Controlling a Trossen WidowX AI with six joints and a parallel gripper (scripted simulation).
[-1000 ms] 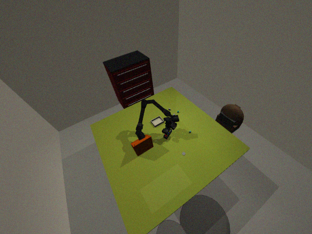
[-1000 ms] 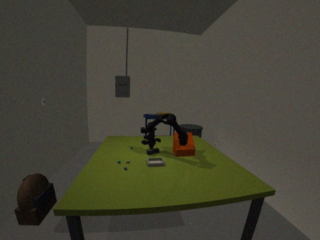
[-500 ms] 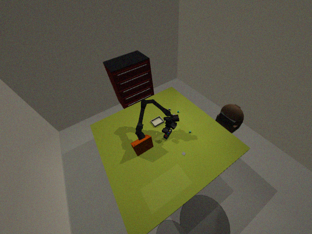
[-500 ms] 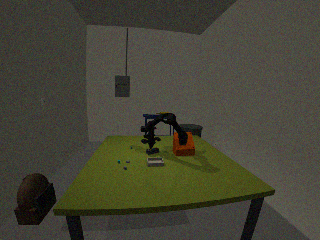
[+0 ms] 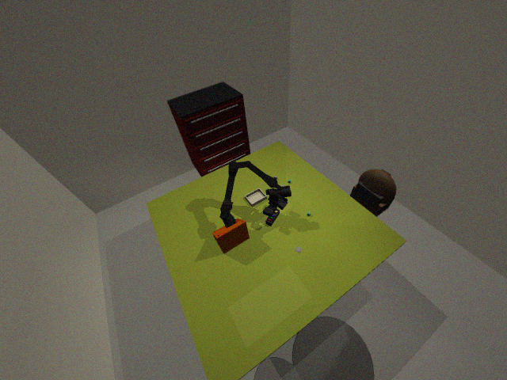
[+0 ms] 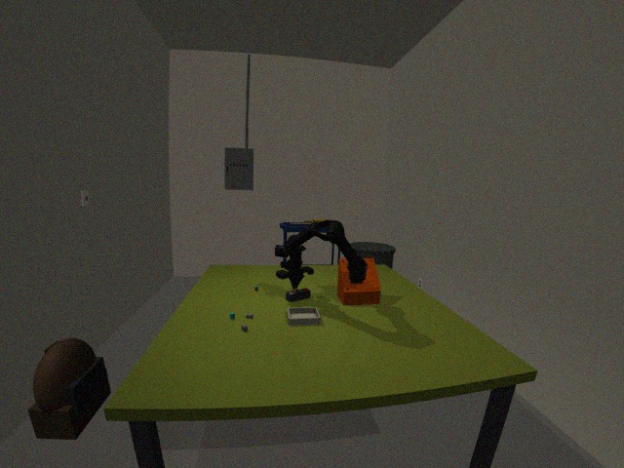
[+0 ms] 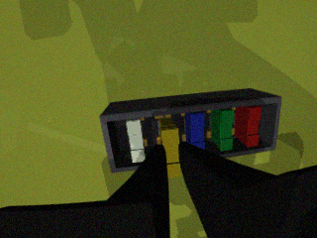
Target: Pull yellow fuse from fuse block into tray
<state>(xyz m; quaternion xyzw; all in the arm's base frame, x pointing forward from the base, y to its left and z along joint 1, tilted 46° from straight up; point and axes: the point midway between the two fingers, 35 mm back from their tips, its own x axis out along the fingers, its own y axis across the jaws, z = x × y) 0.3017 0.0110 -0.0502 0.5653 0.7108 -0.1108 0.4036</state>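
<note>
The grey tray lies 2 cm behind my gripper tip, 21 cm to the left of it and 5 cm below it. Round my gripper tip: yellow fuse 1 cm below.
</note>
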